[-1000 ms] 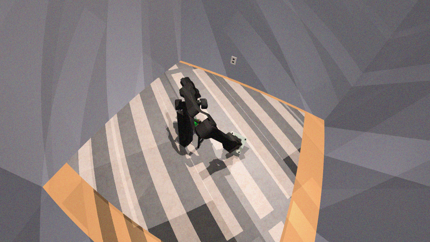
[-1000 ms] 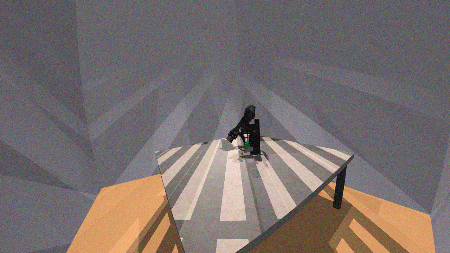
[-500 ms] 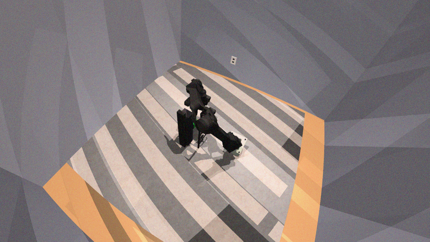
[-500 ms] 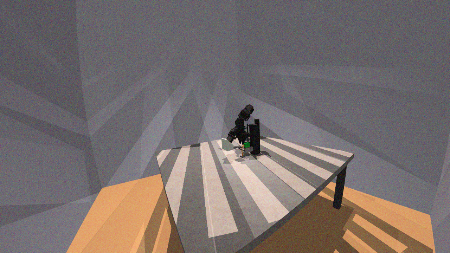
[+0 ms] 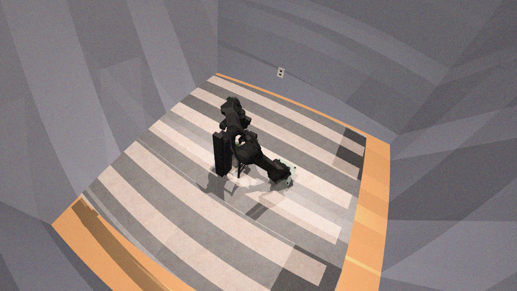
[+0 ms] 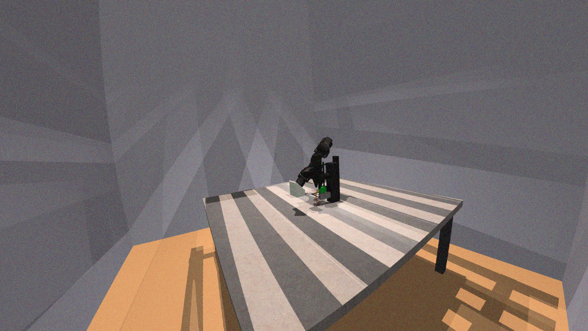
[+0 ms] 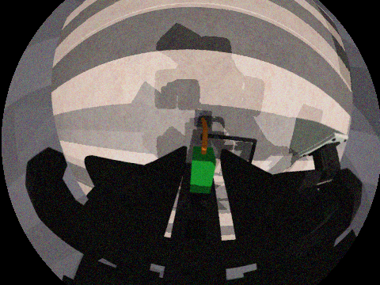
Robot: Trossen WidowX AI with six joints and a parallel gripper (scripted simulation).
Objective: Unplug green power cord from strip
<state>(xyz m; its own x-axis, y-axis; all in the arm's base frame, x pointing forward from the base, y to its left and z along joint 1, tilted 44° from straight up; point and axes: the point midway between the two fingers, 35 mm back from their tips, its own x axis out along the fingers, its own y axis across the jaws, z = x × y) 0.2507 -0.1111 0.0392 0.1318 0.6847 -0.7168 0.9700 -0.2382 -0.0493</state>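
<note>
Right now my gripper tip is 50 mm to the right of the green plug, 10 mm short of it and 10 mm above it. Also, from my gripper tip: tall black block 150 mm to the left, 40 mm above, 30 mm ahead.
</note>
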